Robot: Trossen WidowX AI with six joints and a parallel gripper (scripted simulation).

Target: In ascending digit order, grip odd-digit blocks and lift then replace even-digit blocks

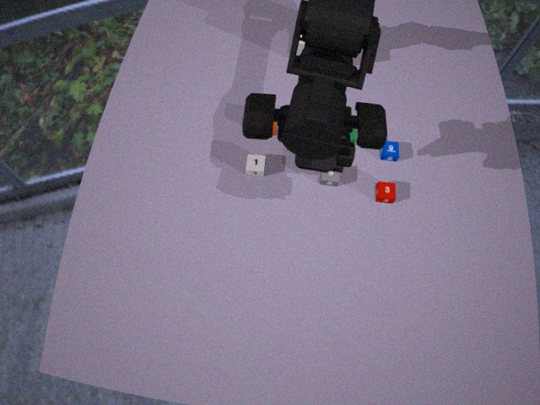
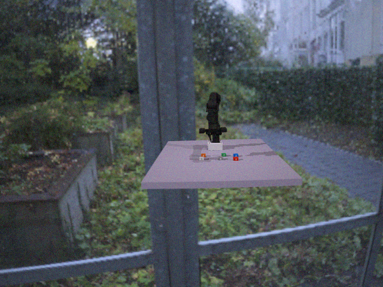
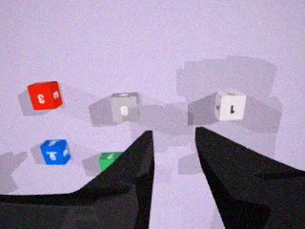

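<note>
My gripper tip is now 150 mm to the right of the red block and 120 mm above it. The rest, counted from my gripper tip: grey block: 120 mm below, 50 mm to the left, 20 mm behind; white 1 block: 120 mm below, 90 mm to the right, 30 mm behind; orange block: 120 mm below, 110 mm behind, 70 mm to the right.
</note>
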